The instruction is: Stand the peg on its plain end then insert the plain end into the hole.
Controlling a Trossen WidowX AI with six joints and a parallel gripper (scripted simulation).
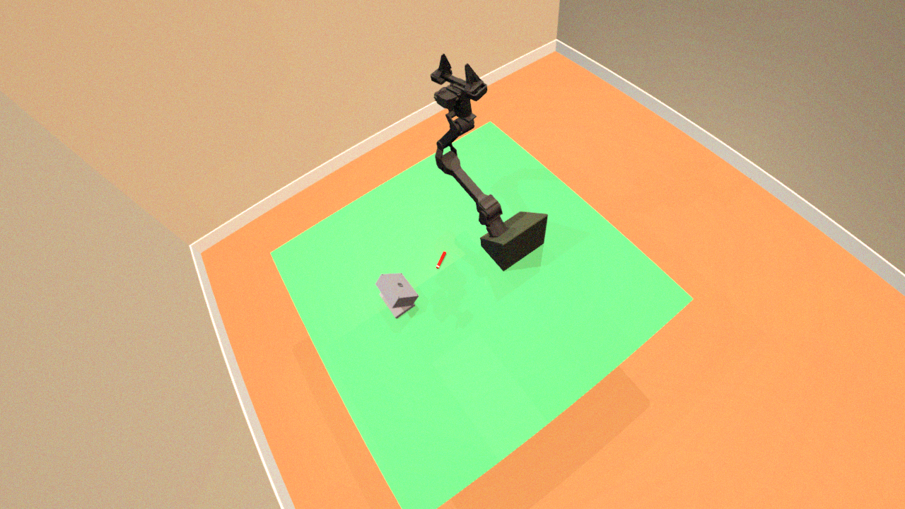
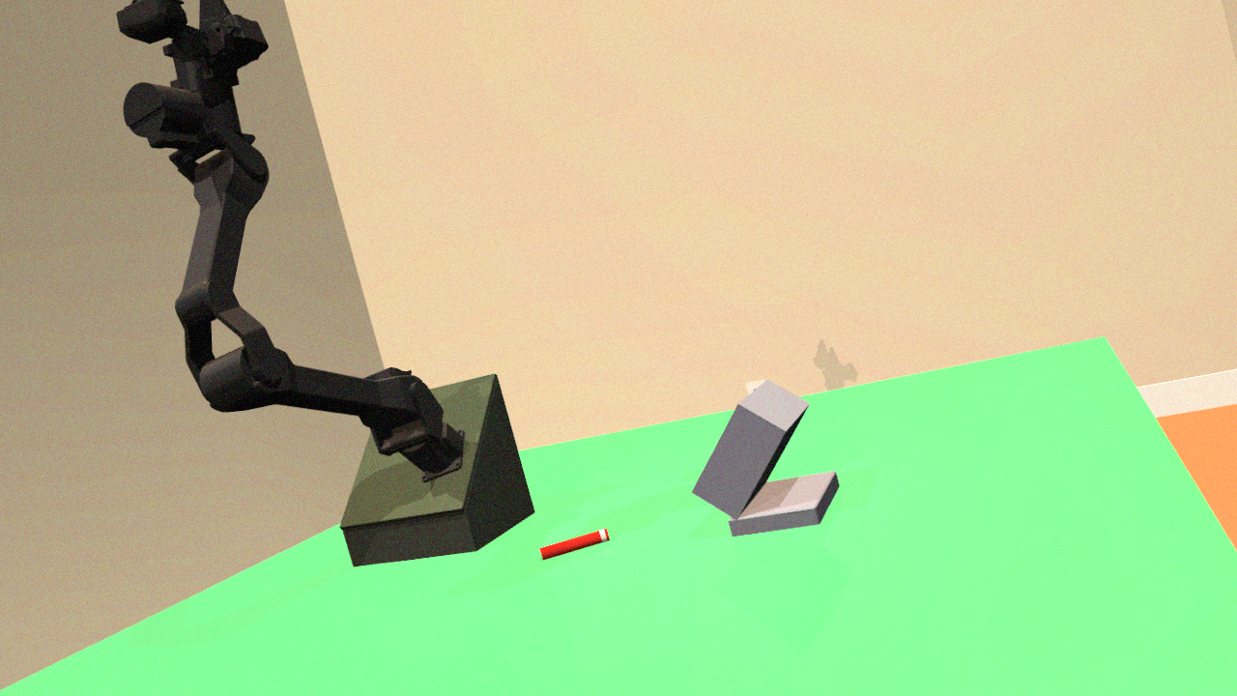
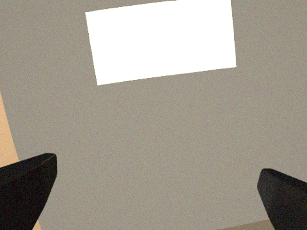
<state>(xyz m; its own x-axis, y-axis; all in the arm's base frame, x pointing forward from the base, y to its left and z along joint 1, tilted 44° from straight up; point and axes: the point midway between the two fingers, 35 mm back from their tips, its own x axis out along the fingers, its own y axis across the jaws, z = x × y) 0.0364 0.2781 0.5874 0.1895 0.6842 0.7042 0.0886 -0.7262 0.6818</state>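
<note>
Right now my gripper tip is 77 cm above the red peg, 28 cm short of it and 7 cm to the right of it. The rest, counted from my gripper tip: grey sloped panel 70 cm below, 49 cm ahead, 7 cm to the left; then flat grey foot 76 cm below, 51 cm ahead, 7 cm to the left.
</note>
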